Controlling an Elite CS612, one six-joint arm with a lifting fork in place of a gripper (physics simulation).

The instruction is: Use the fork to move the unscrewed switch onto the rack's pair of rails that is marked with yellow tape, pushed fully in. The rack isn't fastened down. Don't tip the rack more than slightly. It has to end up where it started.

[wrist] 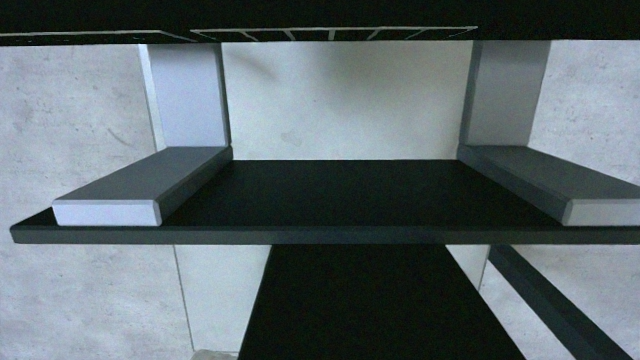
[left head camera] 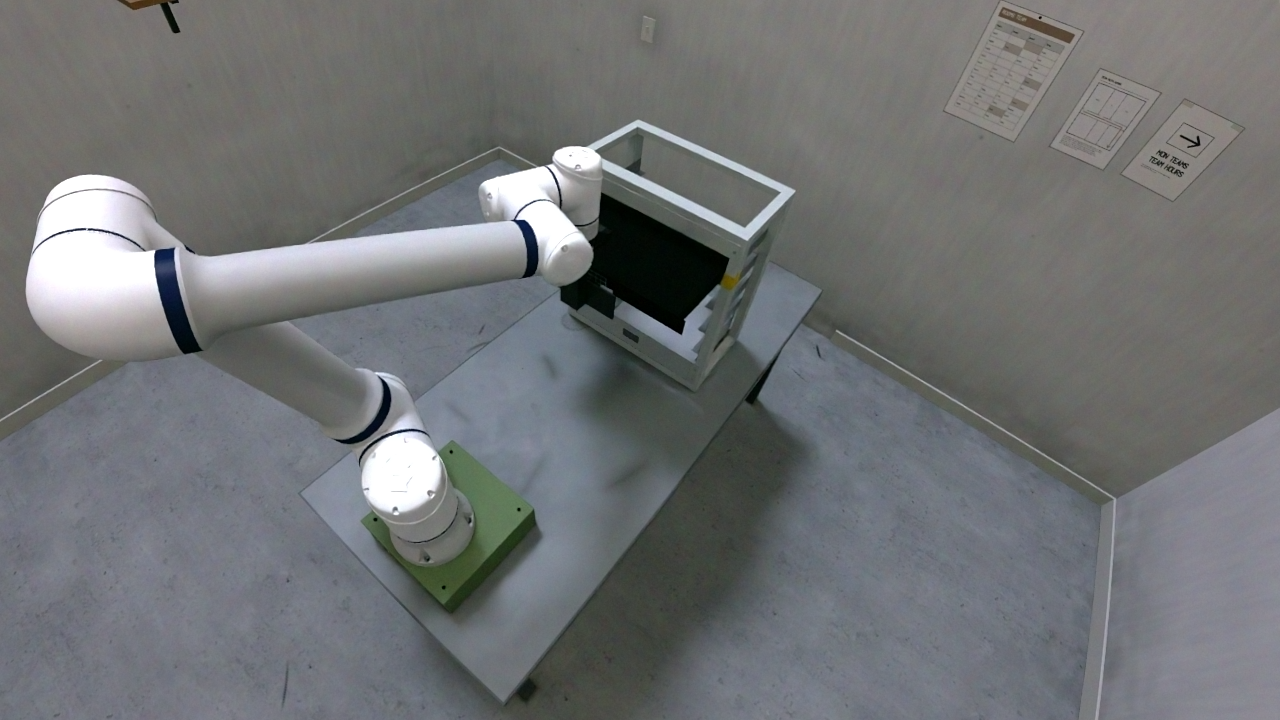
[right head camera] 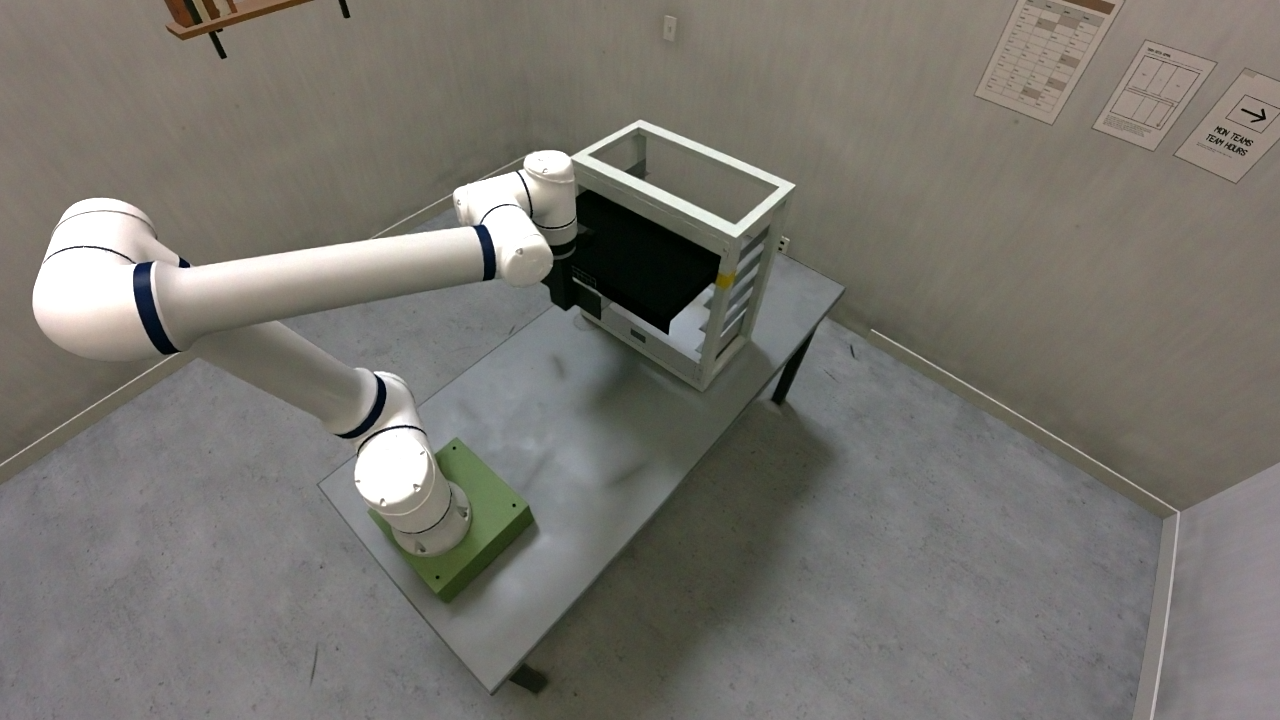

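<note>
The flat black switch [left head camera: 657, 259] [right head camera: 644, 255] lies on the fork [left head camera: 599, 300] [right head camera: 587, 300] [wrist: 345, 195] and looks about level. Its near part sticks out of the rack [left head camera: 684, 185] [right head camera: 684, 183]; its far edge is at the front opening, under the top beam. Its far right corner shows beside the front right post, close to the yellow tape [left head camera: 729, 281] [right head camera: 725, 279]. How deep it reaches is hidden. The rack stands upright. In the wrist view the switch's front [wrist: 330, 15] is above the fork's two grey arms. The wrist hides the left post's front. The fork has no fingers.
The rack stands at the far end of the grey table [left head camera: 537, 402] [right head camera: 546, 402], near the walls. The arm's green base block [left head camera: 492, 519] [right head camera: 487, 514] is at the table's near end. A wooden wall shelf [right head camera: 237, 16] hangs at the upper left. Posters hang on the right wall.
</note>
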